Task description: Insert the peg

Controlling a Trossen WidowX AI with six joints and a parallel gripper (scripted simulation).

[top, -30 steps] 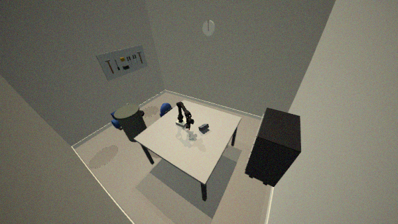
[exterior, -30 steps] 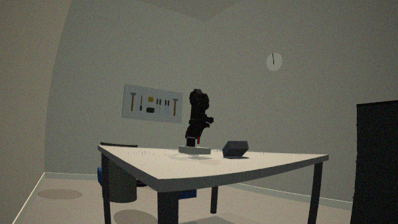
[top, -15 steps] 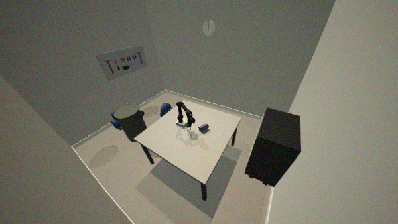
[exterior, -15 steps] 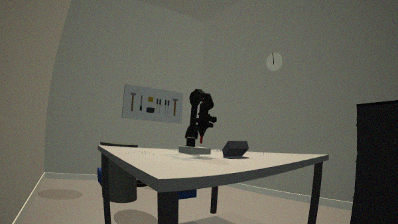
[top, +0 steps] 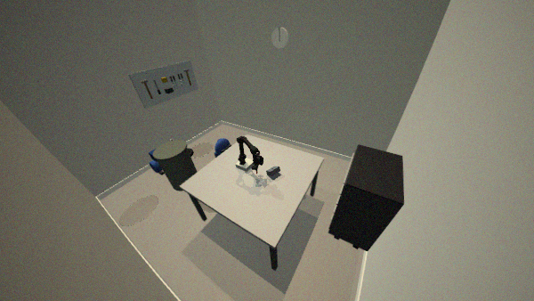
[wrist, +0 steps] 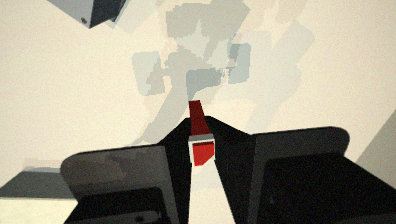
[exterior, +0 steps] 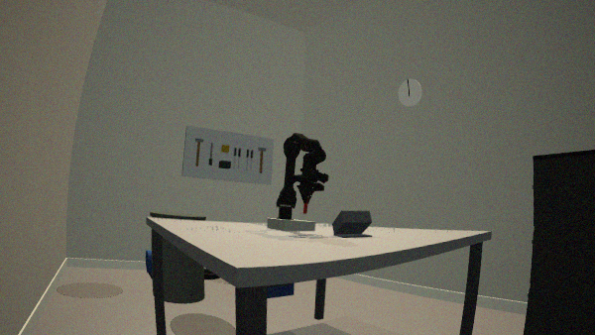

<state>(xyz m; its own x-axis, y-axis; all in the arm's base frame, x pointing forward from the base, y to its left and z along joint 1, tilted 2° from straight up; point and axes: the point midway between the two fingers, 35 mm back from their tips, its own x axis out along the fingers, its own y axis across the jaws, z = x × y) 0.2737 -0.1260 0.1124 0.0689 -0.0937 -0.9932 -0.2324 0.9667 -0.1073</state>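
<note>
The dark sloped panel lies 14 cm ahead of my gripper tip, 13 cm to the left of it and 8 cm below it. From my gripper tip the other things lie so: red peg (1 cm above).
</note>
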